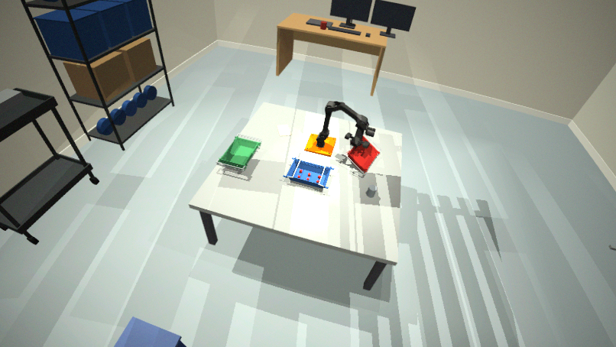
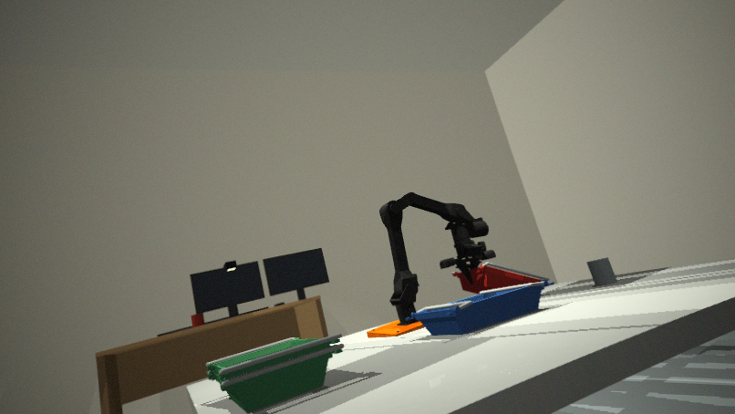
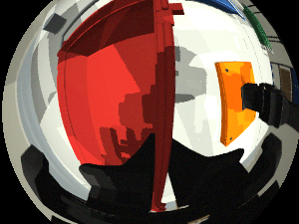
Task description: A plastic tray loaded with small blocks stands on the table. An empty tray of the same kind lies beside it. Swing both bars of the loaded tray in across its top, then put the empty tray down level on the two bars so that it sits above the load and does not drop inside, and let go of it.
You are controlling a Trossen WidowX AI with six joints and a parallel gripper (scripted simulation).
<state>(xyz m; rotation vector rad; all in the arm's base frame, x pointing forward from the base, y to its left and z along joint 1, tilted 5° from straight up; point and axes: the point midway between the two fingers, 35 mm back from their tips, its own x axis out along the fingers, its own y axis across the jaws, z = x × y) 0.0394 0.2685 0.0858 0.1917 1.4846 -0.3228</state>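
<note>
Now: gripper tip 3 cm short of the red tray, 8 cm to the right of it and 1 cm above it. Round my gripper tip: paper 15 cm behind, 59 cm to the right, 8 cm below; grey cup 35 cm ahead, 16 cm to the left, 5 cm below.
</note>
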